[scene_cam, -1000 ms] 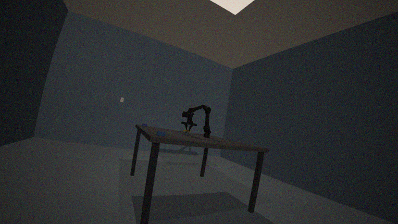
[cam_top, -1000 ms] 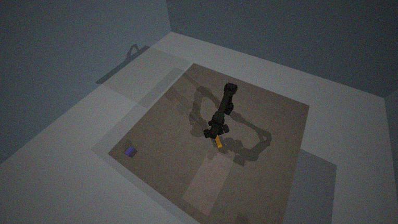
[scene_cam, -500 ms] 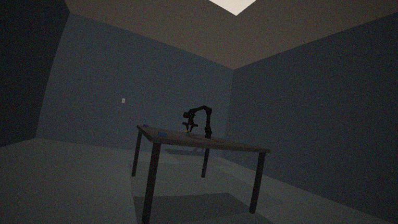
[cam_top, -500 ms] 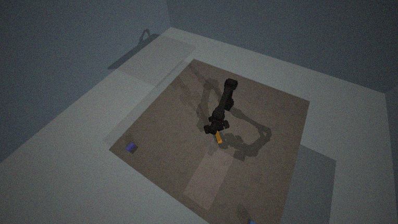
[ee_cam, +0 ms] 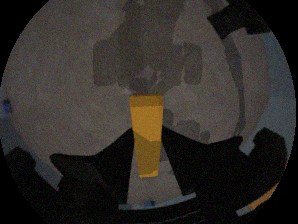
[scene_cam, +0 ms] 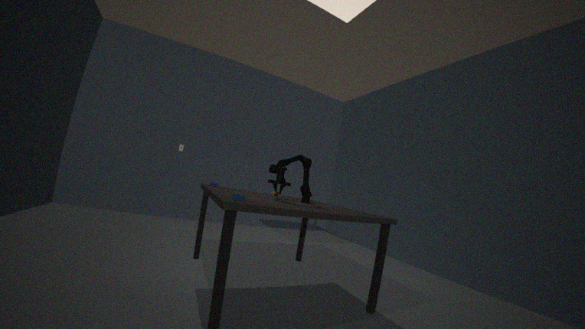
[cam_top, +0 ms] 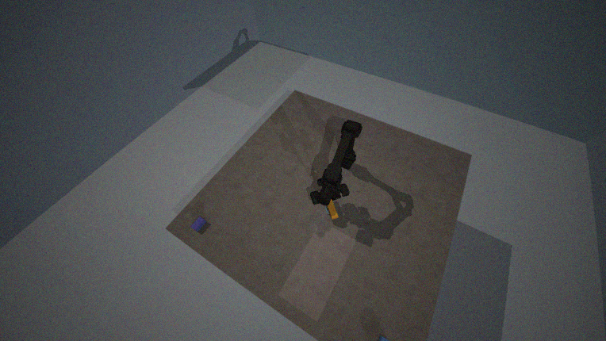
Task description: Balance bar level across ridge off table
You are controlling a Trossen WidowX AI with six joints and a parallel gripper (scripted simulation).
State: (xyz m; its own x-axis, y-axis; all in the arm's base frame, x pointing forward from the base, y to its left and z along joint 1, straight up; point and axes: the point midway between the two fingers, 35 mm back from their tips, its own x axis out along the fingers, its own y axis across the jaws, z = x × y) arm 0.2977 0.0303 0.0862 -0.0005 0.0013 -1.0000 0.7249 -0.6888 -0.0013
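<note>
Right now my gripper tip is 2 cm short of the orange bar and 2 cm to the right of it. Also, from my gripper tip: purple block (44 cm ahead, 53 cm to the right, 4 cm below).
</note>
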